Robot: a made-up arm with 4 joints.
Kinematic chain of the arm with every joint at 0, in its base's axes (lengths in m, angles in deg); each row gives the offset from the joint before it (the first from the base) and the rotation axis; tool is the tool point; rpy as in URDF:
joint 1: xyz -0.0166 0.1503 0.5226 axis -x
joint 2: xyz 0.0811 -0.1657 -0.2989 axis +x
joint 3: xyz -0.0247 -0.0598 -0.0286 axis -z
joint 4: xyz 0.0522 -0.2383 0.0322 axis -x
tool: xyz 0.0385 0.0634 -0.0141 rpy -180 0 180
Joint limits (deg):
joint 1: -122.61..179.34
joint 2: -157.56..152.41
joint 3: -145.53..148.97
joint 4: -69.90..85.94
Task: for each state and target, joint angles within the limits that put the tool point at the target. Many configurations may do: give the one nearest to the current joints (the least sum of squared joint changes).
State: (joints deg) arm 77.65 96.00 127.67 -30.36
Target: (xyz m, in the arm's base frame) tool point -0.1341 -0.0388 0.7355
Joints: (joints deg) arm 102.43 52.46 148.97 -49.76
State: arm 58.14 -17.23 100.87 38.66
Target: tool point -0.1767 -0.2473 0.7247
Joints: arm 73.69 -12.02 95.11 50.89
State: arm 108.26 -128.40 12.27 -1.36
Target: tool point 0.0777 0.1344 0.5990
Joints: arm 124.75 -122.68 15.35 25.68
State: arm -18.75 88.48 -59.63 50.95
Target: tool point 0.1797 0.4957 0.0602
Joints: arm -50.67 82.78 -13.39 63.96
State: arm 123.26 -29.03 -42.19 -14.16
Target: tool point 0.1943 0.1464 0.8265
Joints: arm 118.31 -52.32 -24.39 -21.17
